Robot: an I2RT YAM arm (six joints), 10 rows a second.
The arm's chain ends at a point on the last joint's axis. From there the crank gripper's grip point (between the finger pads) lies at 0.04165 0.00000 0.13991 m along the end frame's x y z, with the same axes.
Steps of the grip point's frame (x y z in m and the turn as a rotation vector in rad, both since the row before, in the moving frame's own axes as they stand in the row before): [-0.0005 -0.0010 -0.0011 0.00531 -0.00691 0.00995]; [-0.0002 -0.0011 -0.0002 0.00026 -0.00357 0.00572]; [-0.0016 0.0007 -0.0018 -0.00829 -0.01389 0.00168]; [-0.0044 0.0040 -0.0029 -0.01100 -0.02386 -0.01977]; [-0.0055 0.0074 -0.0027 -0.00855 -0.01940 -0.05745]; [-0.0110 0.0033 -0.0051 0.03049 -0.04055 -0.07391]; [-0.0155 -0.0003 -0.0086 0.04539 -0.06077 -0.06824]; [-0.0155 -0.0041 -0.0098 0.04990 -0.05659 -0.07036]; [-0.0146 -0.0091 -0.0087 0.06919 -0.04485 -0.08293]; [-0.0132 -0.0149 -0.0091 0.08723 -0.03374 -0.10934]
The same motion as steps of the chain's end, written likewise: [0.0005 -0.0007 -0.0014 0.00531 -0.00691 0.00995]; [0.0003 -0.0013 -0.0003 0.00026 -0.00357 0.00572]; [0.0003 -0.0005 -0.0024 -0.00829 -0.01389 0.00168]; [-0.0011 0.0032 -0.0038 -0.01100 -0.02386 -0.01977]; [-0.0027 0.0085 -0.0035 -0.00855 -0.01940 -0.05745]; [-0.0050 0.0105 -0.0066 0.03049 -0.04055 -0.07391]; [-0.0066 0.0086 -0.0107 0.04539 -0.06077 -0.06824]; [-0.0072 0.0056 -0.0117 0.04990 -0.05659 -0.07036]; [-0.0078 0.0038 -0.0100 0.06919 -0.04485 -0.08293]; [-0.0076 0.0016 -0.0097 0.08723 -0.03374 -0.10934]
